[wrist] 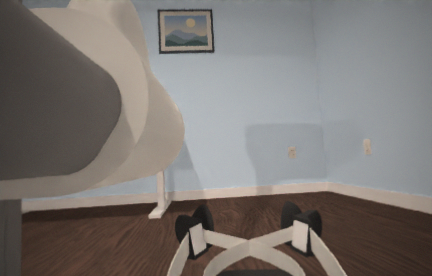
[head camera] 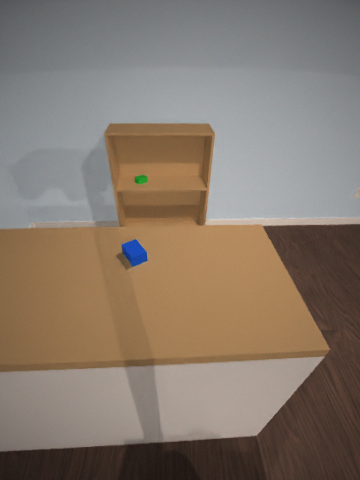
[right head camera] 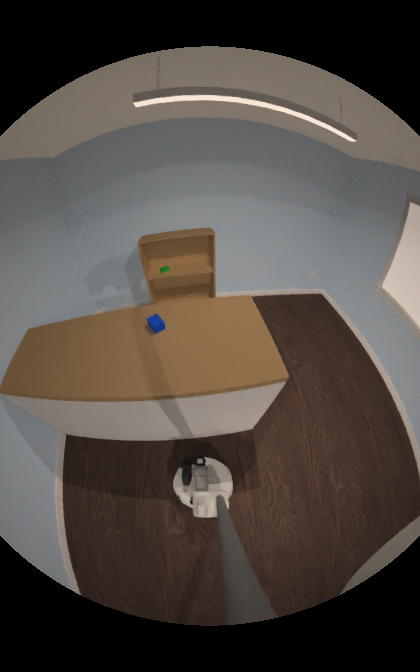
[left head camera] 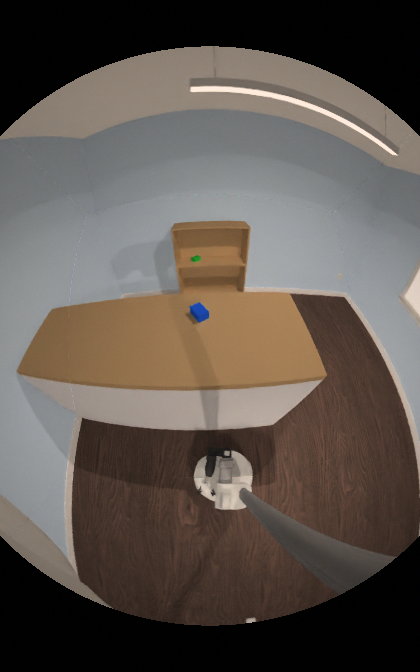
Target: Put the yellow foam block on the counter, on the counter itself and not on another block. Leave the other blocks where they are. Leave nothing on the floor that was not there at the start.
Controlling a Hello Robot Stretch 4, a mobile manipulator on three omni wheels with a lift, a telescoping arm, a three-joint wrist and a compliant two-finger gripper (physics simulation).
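Places are measured from the robot's base along level axes (x left, y back, z up), in millimetres.
Where they show: gripper, between the fingertips: (wrist: 246, 220).
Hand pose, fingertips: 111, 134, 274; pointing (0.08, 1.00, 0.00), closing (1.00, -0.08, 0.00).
Note:
Each offset is from my fingertips to the top centre of the thing, as dx, dy, dz. "*": to the spot under its first point. Level surfaces: height alone.
The counter {dz +609} (head camera: 225, 300) (left head camera: 265, 345) (right head camera: 225, 350) has a brown wooden top and a white front, and stands in front of the robot. A blue block {+70, -910, +654} (head camera: 134, 252) (left head camera: 199, 312) (right head camera: 156, 323) lies on it near the back edge. A green block (head camera: 141, 179) (left head camera: 196, 258) (right head camera: 165, 269) lies on the middle board of the shelf beyond. The yellow foam block does not show in these views. My gripper (wrist: 246, 220) is open and empty in the wrist view, its two black fingertips wide apart above the dark floor.
The wooden shelf unit (head camera: 162, 129) (left head camera: 211, 225) (right head camera: 176, 235) stands against the blue wall behind the counter. The robot's round white base (left head camera: 245, 470) (right head camera: 225, 477) is on the dark floor close to the counter's front. In the wrist view a white table leg {* -487, +1889, -189} (wrist: 160, 195) and a framed picture (wrist: 186, 31) show.

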